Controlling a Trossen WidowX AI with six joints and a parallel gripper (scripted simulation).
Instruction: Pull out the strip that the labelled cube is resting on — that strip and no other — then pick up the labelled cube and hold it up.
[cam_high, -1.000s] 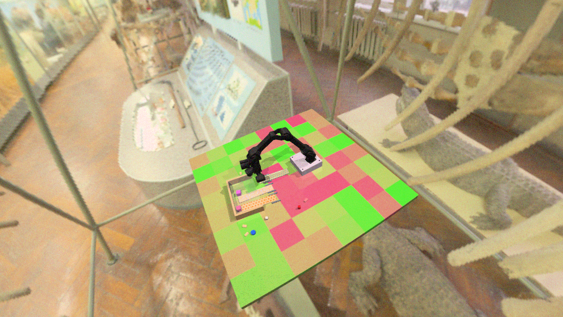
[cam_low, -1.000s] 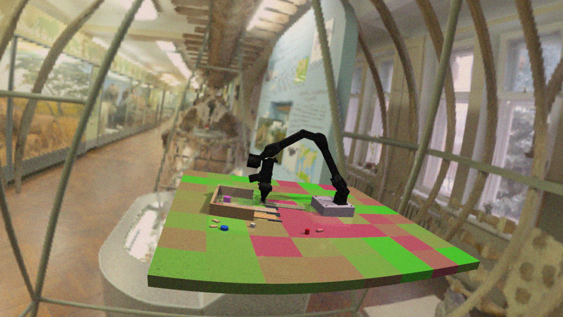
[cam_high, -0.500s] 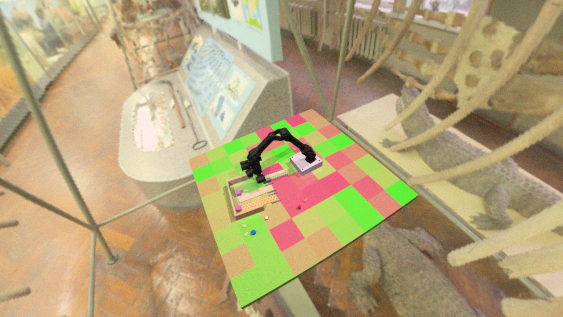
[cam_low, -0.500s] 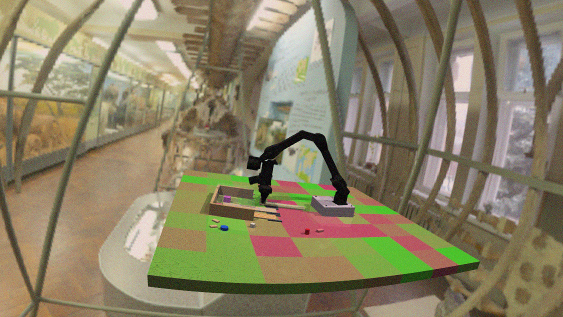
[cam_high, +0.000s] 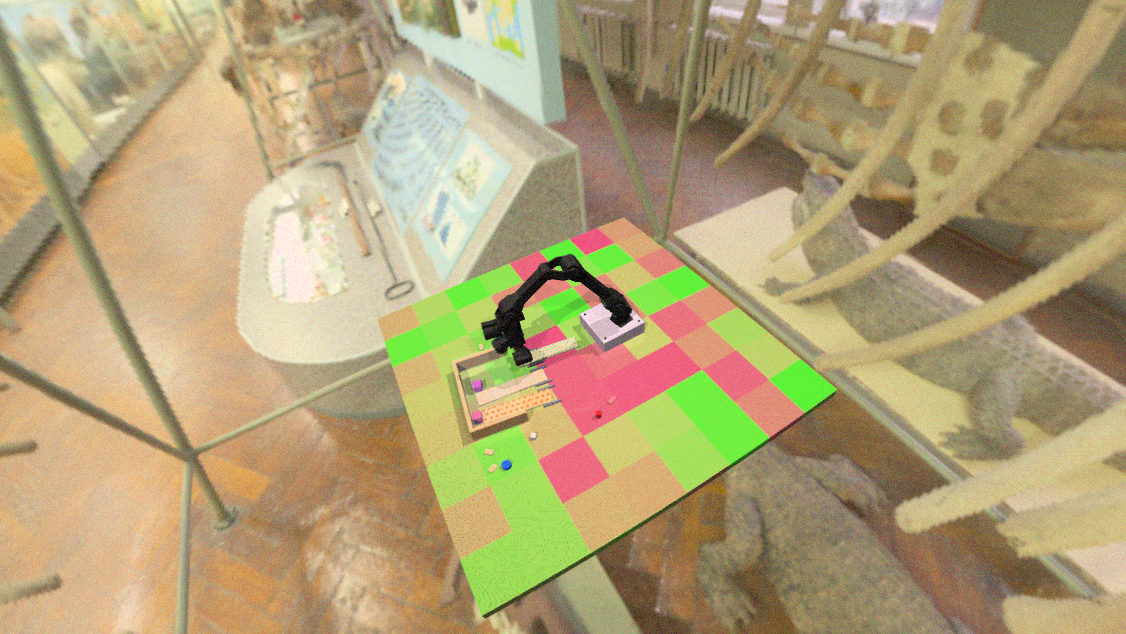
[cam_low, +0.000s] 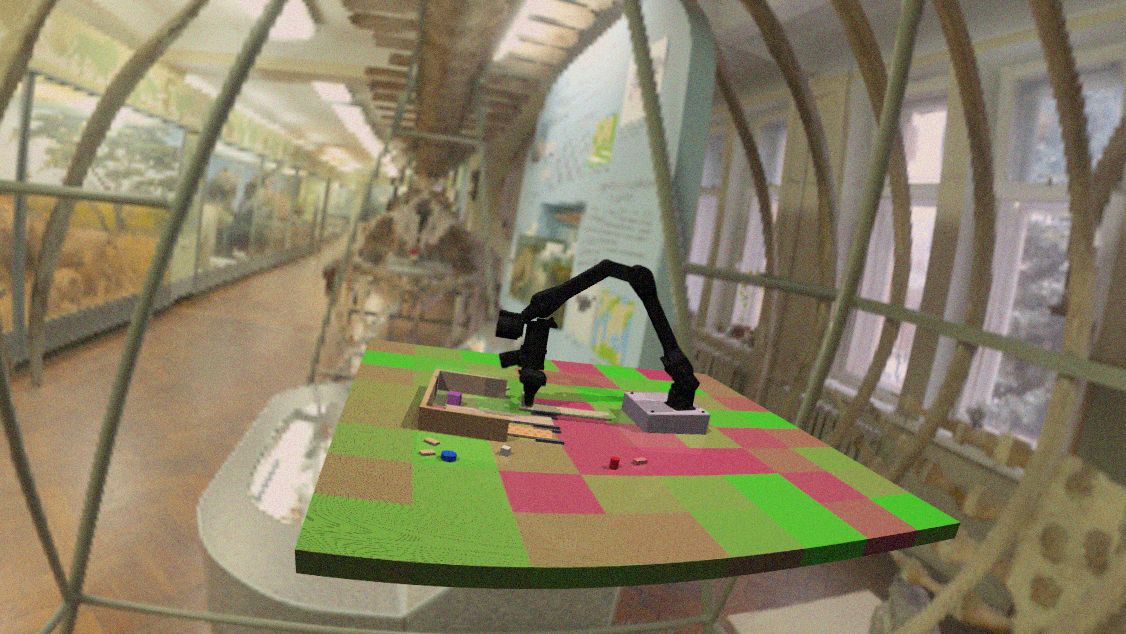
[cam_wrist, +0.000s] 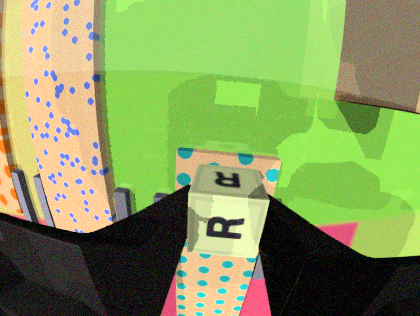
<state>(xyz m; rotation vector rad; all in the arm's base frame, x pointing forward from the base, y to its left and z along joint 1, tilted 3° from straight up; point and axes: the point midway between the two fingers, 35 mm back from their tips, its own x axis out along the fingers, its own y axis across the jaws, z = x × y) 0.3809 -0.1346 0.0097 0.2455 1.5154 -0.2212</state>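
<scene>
Now: the blue-speckled strip 10 cm ahead of my gripper tip, 8 cm to the left of it and 1 cm below it. Round my gripper tip: blue disc: 32 cm to the left, 28 cm ahead, 1 cm below; then red cylinder: 37 cm to the left, 6 cm behind, 1 cm below; then labelled cube: 1 cm above.
</scene>
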